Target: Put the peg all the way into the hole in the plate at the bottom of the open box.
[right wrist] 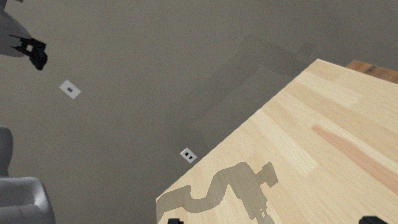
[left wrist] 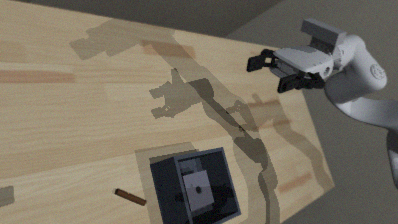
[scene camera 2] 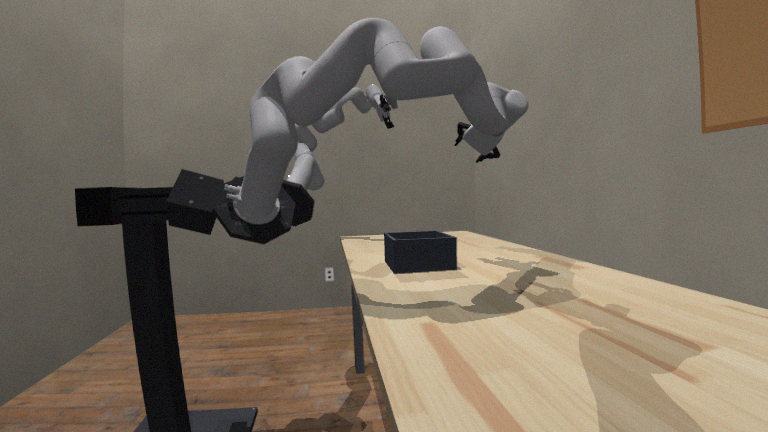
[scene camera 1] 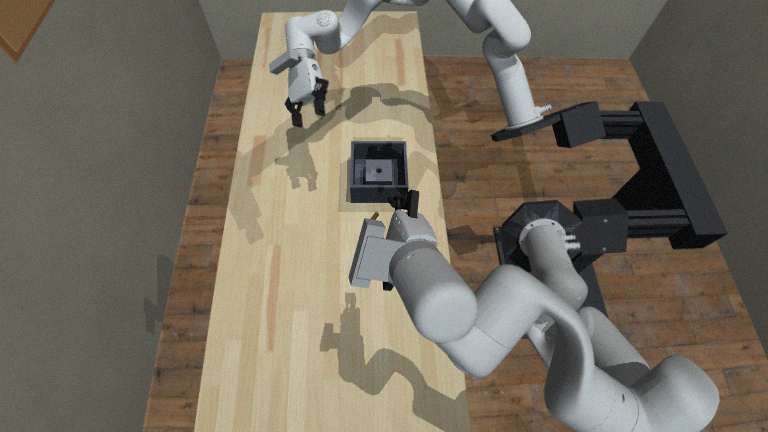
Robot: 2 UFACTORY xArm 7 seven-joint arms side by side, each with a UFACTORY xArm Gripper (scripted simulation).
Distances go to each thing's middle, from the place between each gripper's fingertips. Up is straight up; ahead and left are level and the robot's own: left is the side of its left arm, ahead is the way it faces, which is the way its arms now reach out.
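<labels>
My right gripper (scene camera 1: 308,120) is 330 mm above the grey plate (left wrist: 197,187), 60 mm to the left of it and 190 mm past it. There is also the dark box (scene camera 2: 422,251), which is 350 mm below my right hand, 190 mm behind it and 60 mm to the right of it.
My left gripper (scene camera 1: 389,224), for its part, is 530 mm higher than the grey plate, and it is 40 mm short of the plate and 480 mm to the left of it. The dark box lies 550 mm below my left hand, 40 mm ahead of it and 480 mm to the right of it.
</labels>
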